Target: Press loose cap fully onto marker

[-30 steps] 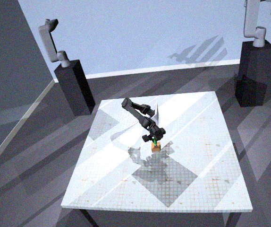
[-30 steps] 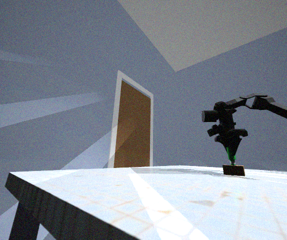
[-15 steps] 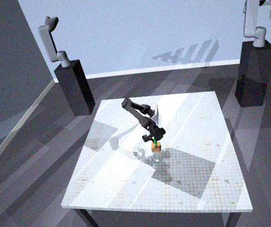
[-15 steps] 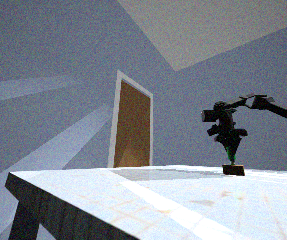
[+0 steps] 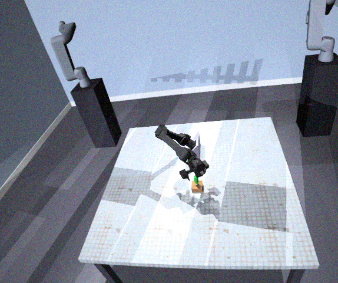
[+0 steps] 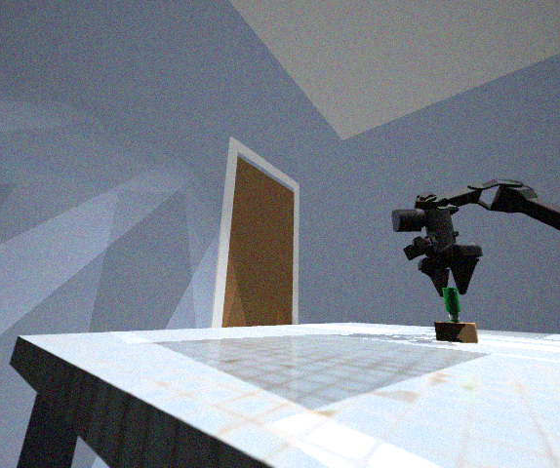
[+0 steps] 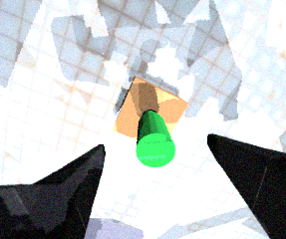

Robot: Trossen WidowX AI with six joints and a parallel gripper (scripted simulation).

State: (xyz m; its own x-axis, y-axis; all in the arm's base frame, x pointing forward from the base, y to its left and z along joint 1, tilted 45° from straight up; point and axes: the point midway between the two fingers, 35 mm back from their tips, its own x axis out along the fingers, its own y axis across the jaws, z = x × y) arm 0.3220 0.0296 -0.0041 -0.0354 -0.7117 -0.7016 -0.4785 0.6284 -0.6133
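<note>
My gripper tip is 1 cm above the cap. The rest, counted from my gripper tip: holder block 8 cm below; marker 2 cm below.
</note>
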